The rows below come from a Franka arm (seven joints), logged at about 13 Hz.
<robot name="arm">
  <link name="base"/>
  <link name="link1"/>
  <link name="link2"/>
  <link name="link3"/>
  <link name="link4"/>
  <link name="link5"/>
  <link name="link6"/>
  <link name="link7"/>
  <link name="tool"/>
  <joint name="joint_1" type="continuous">
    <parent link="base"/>
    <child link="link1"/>
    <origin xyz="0 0 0.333"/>
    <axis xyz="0 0 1"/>
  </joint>
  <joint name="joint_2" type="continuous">
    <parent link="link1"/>
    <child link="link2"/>
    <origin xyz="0 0 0" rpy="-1.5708 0 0"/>
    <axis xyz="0 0 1"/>
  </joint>
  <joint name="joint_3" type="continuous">
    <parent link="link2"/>
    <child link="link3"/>
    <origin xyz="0 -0.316 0" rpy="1.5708 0 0"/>
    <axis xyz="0 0 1"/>
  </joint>
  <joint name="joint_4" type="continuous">
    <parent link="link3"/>
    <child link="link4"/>
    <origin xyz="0.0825 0 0" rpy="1.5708 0 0"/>
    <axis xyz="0 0 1"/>
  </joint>
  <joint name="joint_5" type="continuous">
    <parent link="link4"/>
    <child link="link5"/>
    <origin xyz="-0.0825 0.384 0" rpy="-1.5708 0 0"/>
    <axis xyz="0 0 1"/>
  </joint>
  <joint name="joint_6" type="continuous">
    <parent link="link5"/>
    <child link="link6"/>
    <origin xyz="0 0 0" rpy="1.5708 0 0"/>
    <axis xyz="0 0 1"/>
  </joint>
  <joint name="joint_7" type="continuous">
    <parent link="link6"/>
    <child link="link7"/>
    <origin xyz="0.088 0 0" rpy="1.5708 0 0"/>
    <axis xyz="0 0 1"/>
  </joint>
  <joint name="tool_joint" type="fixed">
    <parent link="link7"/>
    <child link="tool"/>
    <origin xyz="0 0 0.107"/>
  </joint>
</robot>
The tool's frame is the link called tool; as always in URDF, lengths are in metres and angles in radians. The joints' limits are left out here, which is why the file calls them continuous.
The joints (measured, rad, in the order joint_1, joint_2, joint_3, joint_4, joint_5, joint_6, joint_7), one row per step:
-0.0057, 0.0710, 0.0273, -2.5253, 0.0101, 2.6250, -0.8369
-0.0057, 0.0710, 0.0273, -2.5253, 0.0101, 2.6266, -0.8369
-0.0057, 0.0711, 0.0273, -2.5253, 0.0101, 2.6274, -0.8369
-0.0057, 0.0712, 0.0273, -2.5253, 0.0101, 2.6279, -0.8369
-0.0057, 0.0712, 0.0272, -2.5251, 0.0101, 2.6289, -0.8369
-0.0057, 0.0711, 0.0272, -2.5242, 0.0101, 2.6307, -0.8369
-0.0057, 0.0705, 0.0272, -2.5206, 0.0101, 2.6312, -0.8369
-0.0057, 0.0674, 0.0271, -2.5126, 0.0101, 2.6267, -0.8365
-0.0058, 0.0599, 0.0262, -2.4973, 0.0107, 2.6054, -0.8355
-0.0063, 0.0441, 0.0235, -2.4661, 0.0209, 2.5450, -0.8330
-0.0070, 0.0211, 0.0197, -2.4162, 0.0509, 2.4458, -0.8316
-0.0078, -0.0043, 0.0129, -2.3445, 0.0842, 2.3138, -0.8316
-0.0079, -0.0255, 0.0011, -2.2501, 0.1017, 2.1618, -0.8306
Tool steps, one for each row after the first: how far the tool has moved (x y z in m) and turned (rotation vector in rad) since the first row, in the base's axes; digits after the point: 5 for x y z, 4 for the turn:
0.00017, 0.00000, 0.00015, 0.0000, -0.0016, 0.0000
0.00024, 0.00000, 0.00017, 0.0000, -0.0023, 0.0000
0.00029, 0.00000, 0.00017, 0.0000, -0.0027, 0.0000
0.00047, -0.00004, 0.00033, 0.0000, -0.0039, -0.0001
0.00101, -0.00003, 0.00087, 0.0001, -0.0067, -0.0001
0.00251, -0.00001, 0.00250, 0.0002, -0.0114, -0.0002
0.00537, 0.00000, 0.00646, 0.0003, -0.0180, -0.0006
0.00954, -0.00039, 0.01370, 0.0006, -0.0195, -0.0030
0.01587, -0.00188, 0.02750, 0.0064, -0.0059, -0.0165
0.02418, -0.00366, 0.04932, 0.0264, 0.0208, -0.0439
0.03421, -0.00577, 0.07981, 0.0544, 0.0559, -0.0698
0.04531, -0.00937, 0.11837, 0.0759, 0.0921, -0.0838

